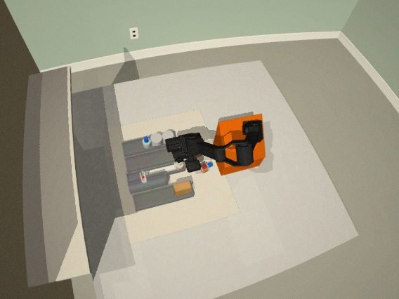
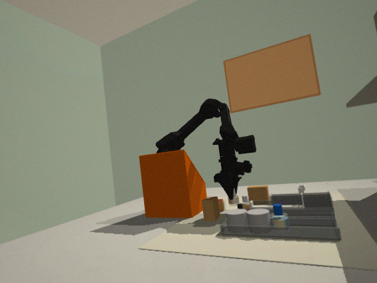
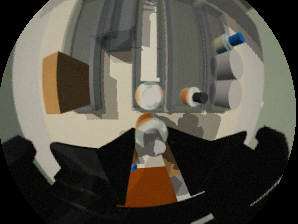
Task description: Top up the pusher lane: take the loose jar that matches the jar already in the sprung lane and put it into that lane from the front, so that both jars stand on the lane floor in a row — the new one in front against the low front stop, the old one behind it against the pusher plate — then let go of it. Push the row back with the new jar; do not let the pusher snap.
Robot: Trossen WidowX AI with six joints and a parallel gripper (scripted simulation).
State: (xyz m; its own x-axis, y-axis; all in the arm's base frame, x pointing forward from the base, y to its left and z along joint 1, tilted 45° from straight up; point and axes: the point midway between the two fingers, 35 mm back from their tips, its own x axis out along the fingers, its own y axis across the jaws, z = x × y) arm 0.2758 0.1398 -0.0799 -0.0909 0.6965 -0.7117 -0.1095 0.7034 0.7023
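Right now my gripper tip is 90 mm past the jar, 30 mm to the right of it and 30 mm above it. Also, from my gripper tip: grey lane rack: 190 mm ahead, 40 mm to the left, 40 mm below; white pusher rod: 150 mm ahead, 50 mm to the left, 10 mm below; cardboard box: 50 mm ahead, 130 mm to the left, 20 mm below.
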